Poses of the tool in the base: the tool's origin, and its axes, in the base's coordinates. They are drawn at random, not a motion.
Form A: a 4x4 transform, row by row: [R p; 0 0 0 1], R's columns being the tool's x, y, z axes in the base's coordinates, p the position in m. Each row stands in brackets.
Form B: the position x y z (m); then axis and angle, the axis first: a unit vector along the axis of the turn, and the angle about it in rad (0 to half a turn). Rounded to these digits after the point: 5 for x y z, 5 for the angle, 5 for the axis. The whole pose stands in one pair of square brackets.
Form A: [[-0.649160 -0.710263 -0.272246 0.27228], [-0.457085 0.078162 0.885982 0.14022], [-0.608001 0.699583 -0.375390 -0.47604], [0 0 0 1]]
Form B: [0.27228 0.14022 -0.47604 -0.40524 0.72994 0.55042 2.90953]
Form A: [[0.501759 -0.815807 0.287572 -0.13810], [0.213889 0.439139 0.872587 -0.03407], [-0.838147 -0.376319 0.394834 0.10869], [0 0 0 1]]
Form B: [-0.13810 -0.03407 0.10869 -0.63344 0.57096 0.52226 1.40213]
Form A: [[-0.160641 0.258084 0.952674 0.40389], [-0.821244 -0.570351 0.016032 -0.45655], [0.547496 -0.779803 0.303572 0.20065], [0 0 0 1]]
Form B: [0.40389 -0.45655 0.20065 -0.56810 0.28923 -0.77046 2.36558]
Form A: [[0.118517 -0.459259 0.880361 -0.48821], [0.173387 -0.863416 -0.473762 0.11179], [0.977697 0.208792 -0.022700 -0.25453], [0 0 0 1]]
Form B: [-0.48821 0.11179 -0.25453 0.72943 -0.10402 0.67610 2.65472]
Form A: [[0.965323 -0.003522 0.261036 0.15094], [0.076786 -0.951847 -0.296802 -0.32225], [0.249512 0.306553 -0.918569 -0.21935], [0 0 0 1]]
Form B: [0.15094 -0.32225 -0.21935 0.99108 0.01893 0.13192 2.83229]
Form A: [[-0.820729 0.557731 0.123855 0.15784], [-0.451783 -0.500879 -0.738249 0.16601], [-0.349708 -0.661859 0.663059 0.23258], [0 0 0 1]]
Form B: [0.15784 0.16601 0.23258 0.06835 0.42370 -0.90322 2.54860]
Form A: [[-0.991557 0.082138 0.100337 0.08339], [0.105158 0.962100 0.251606 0.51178], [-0.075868 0.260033 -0.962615 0.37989], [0 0 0 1]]
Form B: [0.08339 0.51178 0.37989 0.04737 0.99046 0.12940 3.05252]
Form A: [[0.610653 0.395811 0.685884 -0.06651], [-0.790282 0.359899 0.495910 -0.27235], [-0.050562 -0.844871 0.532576 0.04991], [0 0 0 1]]
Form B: [-0.06651 -0.27235 0.04991 -0.69267 0.38046 -0.61275 1.31650]
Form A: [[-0.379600 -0.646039 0.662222 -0.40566], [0.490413 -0.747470 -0.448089 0.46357], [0.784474 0.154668 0.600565 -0.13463], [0 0 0 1]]
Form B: [-0.40566 0.46357 -0.13463 0.46646 -0.09461 0.87947 2.43913]
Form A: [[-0.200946 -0.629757 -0.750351 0.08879], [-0.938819 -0.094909 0.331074 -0.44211], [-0.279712 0.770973 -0.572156 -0.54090], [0 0 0 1]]
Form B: [0.08879 -0.44211 -0.54090 0.61566 -0.65868 -0.43255 2.77626]
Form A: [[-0.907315 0.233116 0.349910 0.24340], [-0.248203 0.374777 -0.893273 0.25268], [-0.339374 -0.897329 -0.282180 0.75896], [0 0 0 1]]
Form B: [0.24340 0.25268 0.75896 -0.00482 0.81988 -0.57251 2.70775]
